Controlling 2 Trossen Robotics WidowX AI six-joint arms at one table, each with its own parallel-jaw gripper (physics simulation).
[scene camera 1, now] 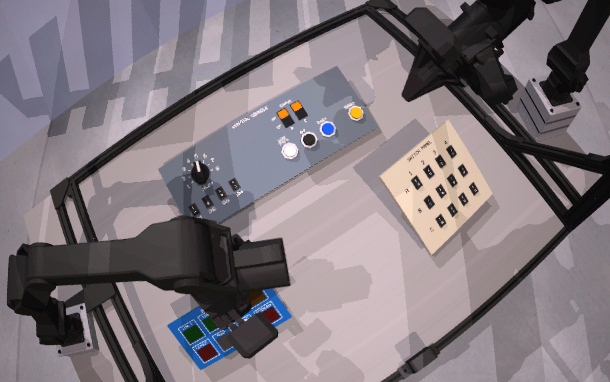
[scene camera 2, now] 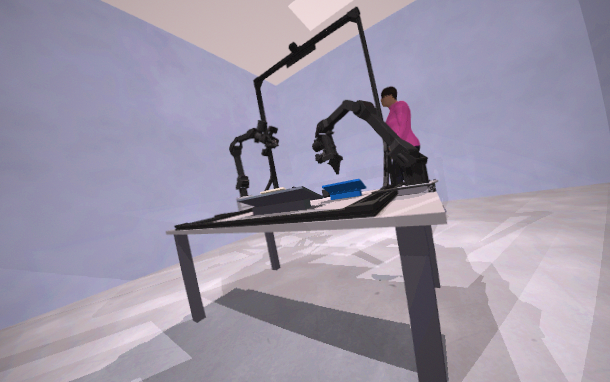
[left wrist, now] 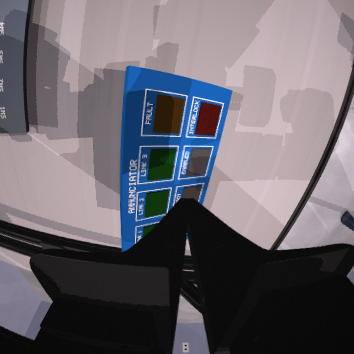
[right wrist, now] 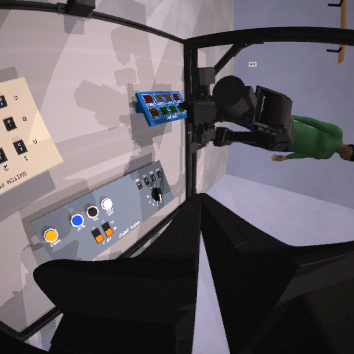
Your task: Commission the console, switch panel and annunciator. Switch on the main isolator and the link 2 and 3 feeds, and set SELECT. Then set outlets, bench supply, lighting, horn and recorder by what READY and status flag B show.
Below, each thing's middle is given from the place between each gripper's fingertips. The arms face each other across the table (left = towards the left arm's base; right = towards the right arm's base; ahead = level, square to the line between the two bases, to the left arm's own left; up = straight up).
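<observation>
With the amber FAULT lamp [left wrist: 168, 109] as my reference, my left gripper is 3 cm short of it, 4 cm to the left of it and 6 cm above it.
As for my right hand, the amber FAULT lamp is 30 cm below it, 28 cm to the left of it and 6 cm behind it.
</observation>
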